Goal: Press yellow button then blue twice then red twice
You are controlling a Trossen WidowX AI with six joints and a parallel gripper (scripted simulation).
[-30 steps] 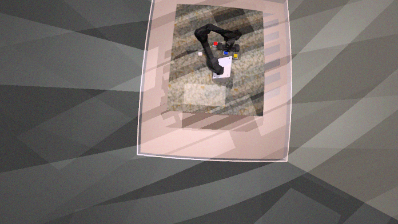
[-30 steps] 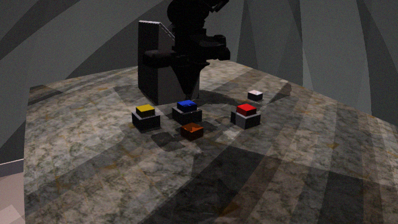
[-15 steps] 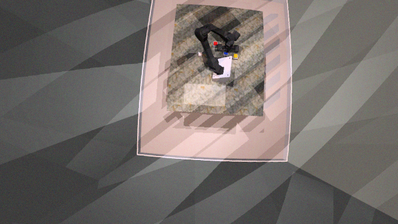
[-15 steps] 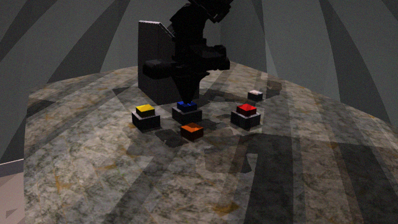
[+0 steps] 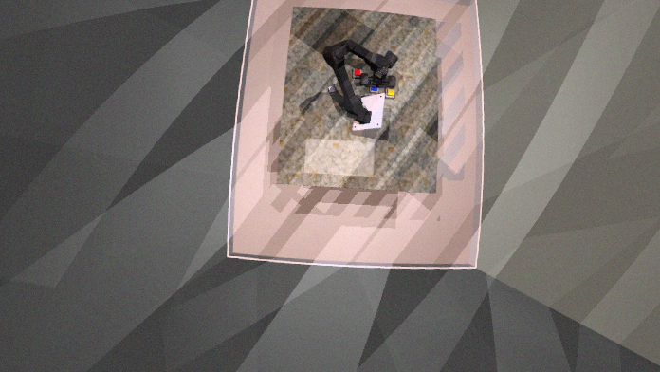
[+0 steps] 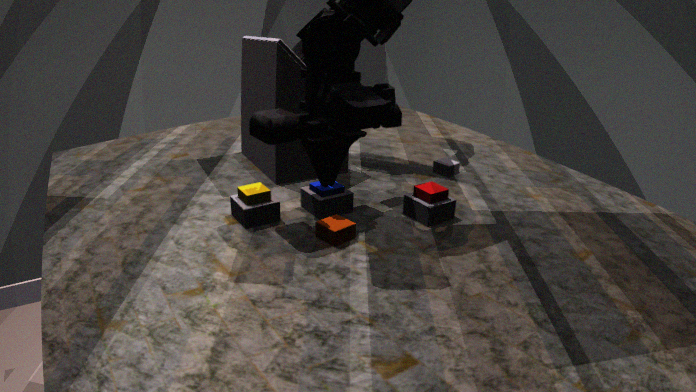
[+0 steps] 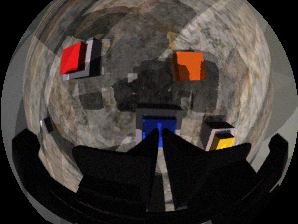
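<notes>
The blue button is 1 cm below my gripper tip. Also, from my gripper tip: orange block 7 cm ahead, 2 cm to the right, 2 cm below; then red button 7 cm ahead, 11 cm to the left; then yellow button 1 cm behind, 9 cm to the right.
</notes>
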